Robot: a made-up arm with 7 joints. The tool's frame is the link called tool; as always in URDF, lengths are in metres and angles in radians. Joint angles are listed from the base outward.
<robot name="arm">
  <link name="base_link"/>
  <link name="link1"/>
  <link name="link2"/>
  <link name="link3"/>
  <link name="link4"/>
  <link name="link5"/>
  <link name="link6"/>
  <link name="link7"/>
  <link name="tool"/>
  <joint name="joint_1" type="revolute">
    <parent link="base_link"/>
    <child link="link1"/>
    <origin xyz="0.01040 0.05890 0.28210"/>
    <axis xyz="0 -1 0"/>
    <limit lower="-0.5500" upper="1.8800"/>
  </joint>
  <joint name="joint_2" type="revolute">
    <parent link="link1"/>
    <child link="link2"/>
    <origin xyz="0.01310 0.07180 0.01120"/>
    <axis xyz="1 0 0"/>
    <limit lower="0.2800" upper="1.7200"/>
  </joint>
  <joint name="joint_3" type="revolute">
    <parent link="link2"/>
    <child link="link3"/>
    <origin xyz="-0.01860 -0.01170 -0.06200"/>
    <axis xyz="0 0 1"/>
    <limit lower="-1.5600" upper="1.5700"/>
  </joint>
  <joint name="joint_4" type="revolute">
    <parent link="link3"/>
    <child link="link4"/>
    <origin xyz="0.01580 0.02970 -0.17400"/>
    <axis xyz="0 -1 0"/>
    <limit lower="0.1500" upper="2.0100"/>
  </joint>
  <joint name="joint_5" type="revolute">
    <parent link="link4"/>
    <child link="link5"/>
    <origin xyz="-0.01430 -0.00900 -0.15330"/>
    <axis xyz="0 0 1"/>
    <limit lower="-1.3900" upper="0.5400"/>
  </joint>
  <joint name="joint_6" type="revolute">
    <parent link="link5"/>
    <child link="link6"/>
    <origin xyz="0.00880 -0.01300 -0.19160"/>
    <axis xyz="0 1 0"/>
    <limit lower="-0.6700" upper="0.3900"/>
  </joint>
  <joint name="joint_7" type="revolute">
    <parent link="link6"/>
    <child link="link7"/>
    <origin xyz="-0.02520 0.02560 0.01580"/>
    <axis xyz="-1 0 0"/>
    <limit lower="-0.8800" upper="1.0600"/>
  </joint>
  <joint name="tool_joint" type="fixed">
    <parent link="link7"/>
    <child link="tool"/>
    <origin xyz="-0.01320 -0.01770 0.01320" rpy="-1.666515 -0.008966 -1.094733"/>
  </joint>
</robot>
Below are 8 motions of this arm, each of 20 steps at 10 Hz.
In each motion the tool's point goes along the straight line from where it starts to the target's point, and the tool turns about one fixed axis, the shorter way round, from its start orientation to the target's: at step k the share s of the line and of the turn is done. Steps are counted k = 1, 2, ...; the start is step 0. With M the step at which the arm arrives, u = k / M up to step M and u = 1 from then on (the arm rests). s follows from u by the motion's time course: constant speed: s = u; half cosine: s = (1 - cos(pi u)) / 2; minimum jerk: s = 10 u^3 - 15 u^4 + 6 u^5.
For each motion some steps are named. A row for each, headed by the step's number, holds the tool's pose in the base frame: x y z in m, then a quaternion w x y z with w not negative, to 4 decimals.
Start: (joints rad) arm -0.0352 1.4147 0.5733 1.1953 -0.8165 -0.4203 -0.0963
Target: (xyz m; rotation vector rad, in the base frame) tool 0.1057 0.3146 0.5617 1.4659 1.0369 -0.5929
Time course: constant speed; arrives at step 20
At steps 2, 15, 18, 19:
2: 0.2338 0.5323 0.4292 0.5836 0.5555 0.4844 -0.3408
15: 0.1413 0.3751 0.5249 0.5857 0.6091 0.4563 -0.2787
18: 0.1199 0.3388 0.5470 0.5856 0.6208 0.4493 -0.2640
19: 0.1128 0.3267 0.5543 0.5855 0.6247 0.4470 -0.2591

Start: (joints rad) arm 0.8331 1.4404 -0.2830 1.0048 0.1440 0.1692 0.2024
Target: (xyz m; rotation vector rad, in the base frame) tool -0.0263 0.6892 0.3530 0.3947 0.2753 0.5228
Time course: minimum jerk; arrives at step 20
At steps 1, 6, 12, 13, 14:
1: 0.2569 0.5503 0.3863 0.8701 0.1397 0.2189 -0.4190
6: 0.2110 0.5728 0.3809 0.9123 0.1540 0.2118 -0.3150
12: 0.0637 0.6451 0.3636 0.9668 0.1857 0.1711 0.0391
13: 0.0404 0.6565 0.3608 0.9638 0.1885 0.1624 0.0959
14: 0.0199 0.6665 0.3584 0.9585 0.1905 0.1544 0.1454

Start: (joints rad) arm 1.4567 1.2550 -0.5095 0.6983 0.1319 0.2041 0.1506
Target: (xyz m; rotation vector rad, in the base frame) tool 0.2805 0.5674 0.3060 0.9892 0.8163 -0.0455
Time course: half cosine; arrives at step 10
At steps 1, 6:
1: 0.2549 0.5723 0.4157 0.9258 0.1097 0.0291 -0.3607
6: 0.2714 0.5691 0.3449 0.8852 0.3509 0.2665 -0.1496

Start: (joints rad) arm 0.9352 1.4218 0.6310 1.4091 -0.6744 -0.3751 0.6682
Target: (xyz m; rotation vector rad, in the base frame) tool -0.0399 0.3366 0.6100 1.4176 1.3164 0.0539
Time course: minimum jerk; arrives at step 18
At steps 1, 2, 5, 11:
1: -0.0011 0.4894 0.5764 0.7532 0.5243 0.3260 -0.2270
2: -0.0014 0.4879 0.5768 0.7519 0.5255 0.3287 -0.2246
5: -0.0062 0.4690 0.5809 0.7348 0.5401 0.3612 -0.1949
11: -0.0283 0.3823 0.6000 0.6339 0.5894 0.4980 -0.0532

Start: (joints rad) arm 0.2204 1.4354 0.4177 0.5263 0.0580 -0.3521 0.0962
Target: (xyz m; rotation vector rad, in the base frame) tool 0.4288 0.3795 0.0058 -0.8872 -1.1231 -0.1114
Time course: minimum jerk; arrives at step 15
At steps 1, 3, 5, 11, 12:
1: 0.1230 0.6794 0.3002 0.9046 0.1934 0.1862 -0.3312
3: 0.1400 0.6628 0.2839 0.9217 0.1594 0.1453 -0.3225
5: 0.1865 0.6171 0.2390 0.9533 0.0637 0.0310 -0.2936
11: 0.3914 0.4162 0.0418 0.8218 -0.3441 -0.4441 -0.0950
12: 0.4110 0.3969 0.0229 0.7874 -0.3775 -0.4820 -0.0721

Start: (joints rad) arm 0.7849 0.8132 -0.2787 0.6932 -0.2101 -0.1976 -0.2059
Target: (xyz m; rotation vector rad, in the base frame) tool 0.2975 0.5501 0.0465 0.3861 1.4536 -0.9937
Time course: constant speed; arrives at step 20
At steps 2, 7, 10, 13, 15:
2: 0.3942 0.4853 0.1331 0.8188 0.1907 0.2071 -0.5003
7: 0.3673 0.5033 0.1090 0.7811 0.1886 0.3344 -0.4925
10: 0.3512 0.5141 0.0946 0.7517 0.1858 0.4080 -0.4836
13: 0.3351 0.5249 0.0802 0.7176 0.1818 0.4791 -0.4717
15: 0.3243 0.5321 0.0706 0.6923 0.1784 0.5248 -0.4620

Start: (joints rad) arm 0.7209 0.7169 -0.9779 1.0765 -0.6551 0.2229 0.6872
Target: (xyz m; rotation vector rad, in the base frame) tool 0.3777 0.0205 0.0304 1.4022 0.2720 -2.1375
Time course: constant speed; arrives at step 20
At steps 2, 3, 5, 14, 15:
2: 0.4221 0.2132 0.0706 0.3385 0.1370 0.6514 -0.6651
3: 0.4196 0.2025 0.0683 0.3396 0.1622 0.6270 -0.6821
5: 0.4147 0.1811 0.0639 0.3403 0.2117 0.5754 -0.7129
14: 0.3925 0.0847 0.0438 0.3182 0.4148 0.3048 -0.7961
15: 0.3900 0.0740 0.0416 0.3132 0.4346 0.2718 -0.7994

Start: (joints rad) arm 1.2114 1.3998 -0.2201 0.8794 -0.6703 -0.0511 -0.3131
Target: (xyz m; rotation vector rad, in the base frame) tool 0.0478 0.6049 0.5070 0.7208 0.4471 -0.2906
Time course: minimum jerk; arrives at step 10
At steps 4, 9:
4: 0.1426 0.5979 0.4787 0.8598 0.4461 0.2299 -0.0943
9: 0.0490 0.6048 0.5066 0.9007 0.3497 0.2163 -0.1399

